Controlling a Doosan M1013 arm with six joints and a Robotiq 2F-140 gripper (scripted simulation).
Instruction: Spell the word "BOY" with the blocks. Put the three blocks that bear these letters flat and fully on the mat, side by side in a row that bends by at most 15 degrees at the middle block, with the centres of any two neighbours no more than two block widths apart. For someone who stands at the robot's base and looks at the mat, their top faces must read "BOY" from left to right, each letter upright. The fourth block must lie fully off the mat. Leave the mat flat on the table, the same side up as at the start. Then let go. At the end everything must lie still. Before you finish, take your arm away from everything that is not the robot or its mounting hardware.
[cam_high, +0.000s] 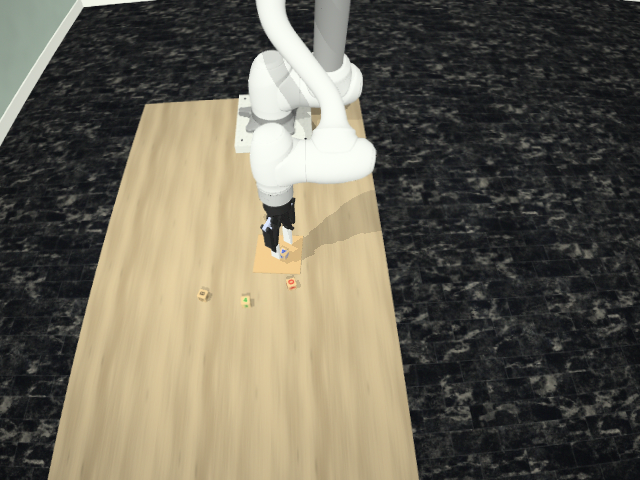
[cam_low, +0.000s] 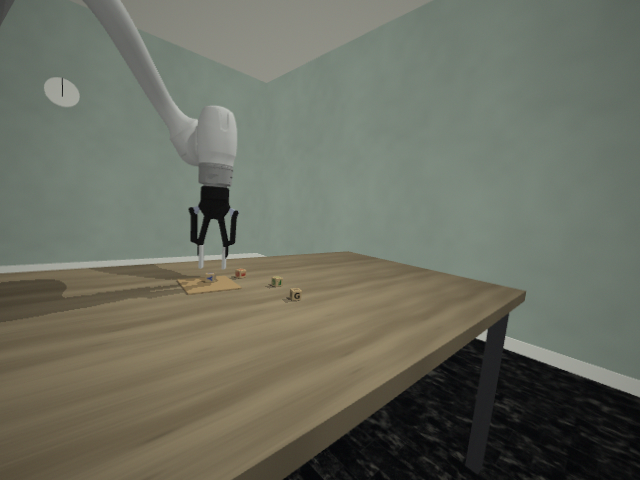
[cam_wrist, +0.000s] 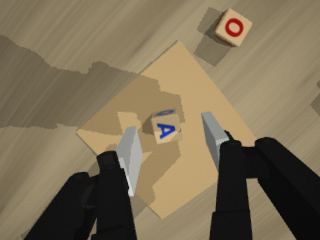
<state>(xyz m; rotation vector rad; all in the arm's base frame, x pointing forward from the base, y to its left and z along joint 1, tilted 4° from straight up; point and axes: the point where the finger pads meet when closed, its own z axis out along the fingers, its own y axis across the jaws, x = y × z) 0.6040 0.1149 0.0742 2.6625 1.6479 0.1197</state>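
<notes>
Right now the tan square mat is 70 mm below my hand, 20 mm to the right of it and 10 mm behind it.
</notes>
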